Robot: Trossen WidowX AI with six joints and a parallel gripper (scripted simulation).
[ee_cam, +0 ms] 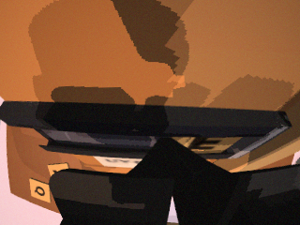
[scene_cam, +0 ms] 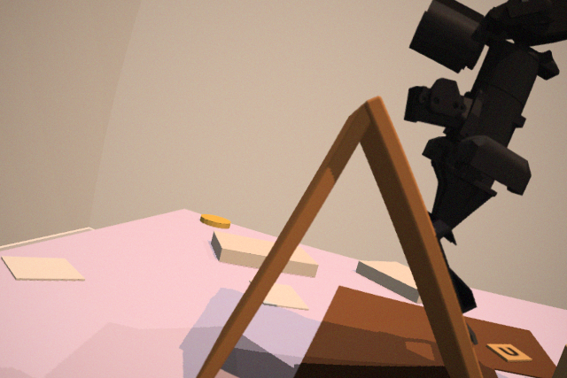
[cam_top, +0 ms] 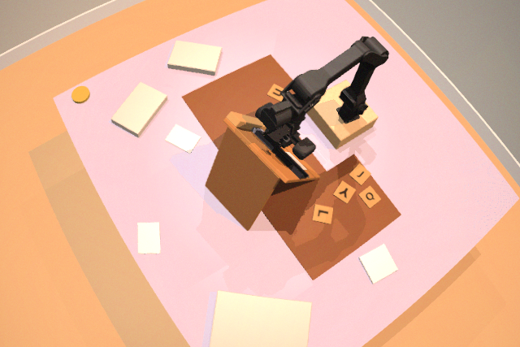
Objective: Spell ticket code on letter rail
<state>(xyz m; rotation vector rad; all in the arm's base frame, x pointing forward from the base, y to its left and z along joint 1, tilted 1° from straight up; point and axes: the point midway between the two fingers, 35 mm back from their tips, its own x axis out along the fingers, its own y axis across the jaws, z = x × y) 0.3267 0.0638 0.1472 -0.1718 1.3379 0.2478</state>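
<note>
Now: gripper tip 3 cm to the left of the letter tile and 1 cm short of it. Round my gripper tip: y tile: 20 cm behind, 17 cm below, 16 cm to the left; brown mat: 18 cm below, 13 cm behind, 5 cm to the right; white ticket: 8 cm below, 6 cm behind, 3 cm to the left.
</note>
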